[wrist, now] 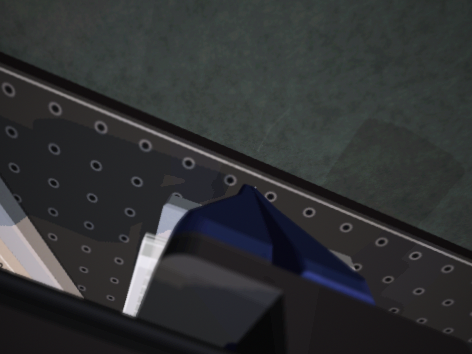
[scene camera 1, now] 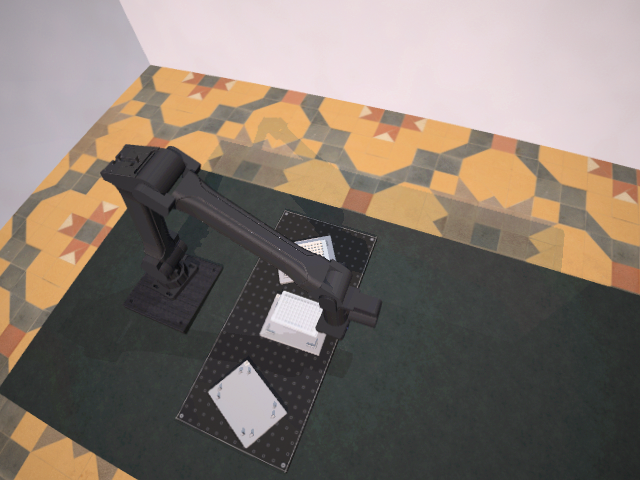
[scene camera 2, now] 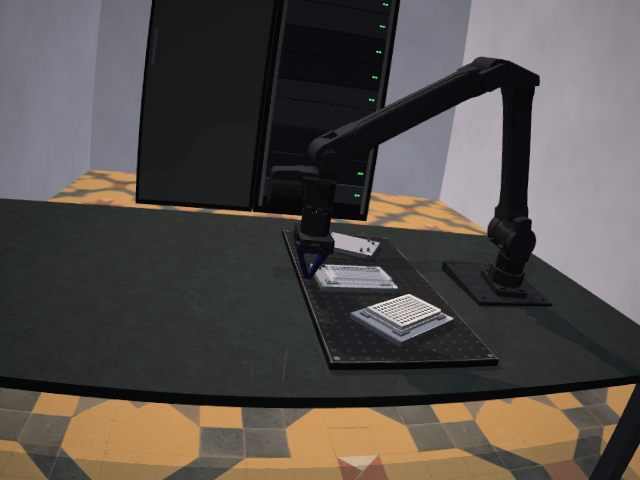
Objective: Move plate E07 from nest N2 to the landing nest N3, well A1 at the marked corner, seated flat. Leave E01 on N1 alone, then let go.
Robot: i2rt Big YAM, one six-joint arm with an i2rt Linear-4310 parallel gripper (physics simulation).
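Note:
White well plate E07 (scene camera 1: 293, 311) (scene camera 2: 356, 273) sits on the middle nest N2 (scene camera 1: 289, 342) (scene camera 2: 361, 286); its end edge shows in the wrist view (wrist: 145, 266). My gripper (scene camera 2: 310, 272) (wrist: 244, 195) is shut on nothing, its blue fingertips pointing down at the breadboard just beside the plate's end, on the side away from the arm's base. In scene camera 1 the wrist hides the fingers. The landing nest N3 (scene camera 1: 247, 403) (scene camera 2: 356, 244) is a bare white slab with corner pins. Plate E01 (scene camera 1: 317, 247) (scene camera 2: 404, 311) sits on nest N1 (scene camera 1: 284, 278) (scene camera 2: 371, 323), partly hidden by the arm in scene camera 1.
All three nests stand in a row on a black perforated breadboard (scene camera 1: 227, 350) (scene camera 2: 361, 346) (wrist: 76, 164) on a dark green table (scene camera 1: 465, 361). The arm's base (scene camera 1: 170, 294) (scene camera 2: 490, 289) stands beside the board. A dark server rack (scene camera 2: 207, 103) stands behind the table.

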